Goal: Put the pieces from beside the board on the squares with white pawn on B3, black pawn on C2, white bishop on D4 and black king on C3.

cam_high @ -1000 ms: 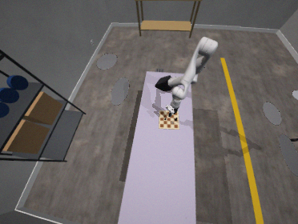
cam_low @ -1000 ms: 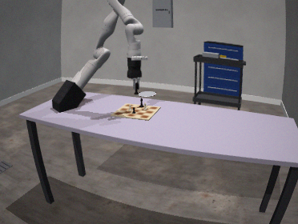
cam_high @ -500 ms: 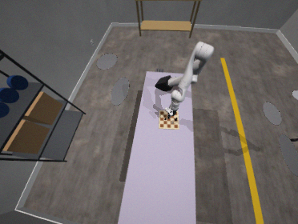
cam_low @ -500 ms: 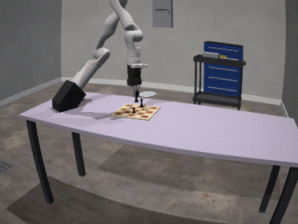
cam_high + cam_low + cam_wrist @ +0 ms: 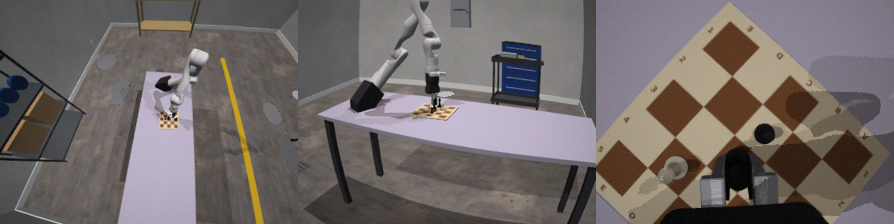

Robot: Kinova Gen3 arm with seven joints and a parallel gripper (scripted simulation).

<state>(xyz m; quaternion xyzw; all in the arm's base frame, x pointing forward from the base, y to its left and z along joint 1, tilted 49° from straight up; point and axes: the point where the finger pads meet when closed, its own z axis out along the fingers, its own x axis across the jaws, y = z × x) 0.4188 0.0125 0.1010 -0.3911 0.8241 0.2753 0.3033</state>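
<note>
Right now my hand is 6 cm above the chessboard. Round my hand: white pawn 4 cm behind, 1 cm to the right, 4 cm below; then black king 1 cm below; then black pawn 1 cm ahead, 3 cm to the right, 4 cm below.
</note>
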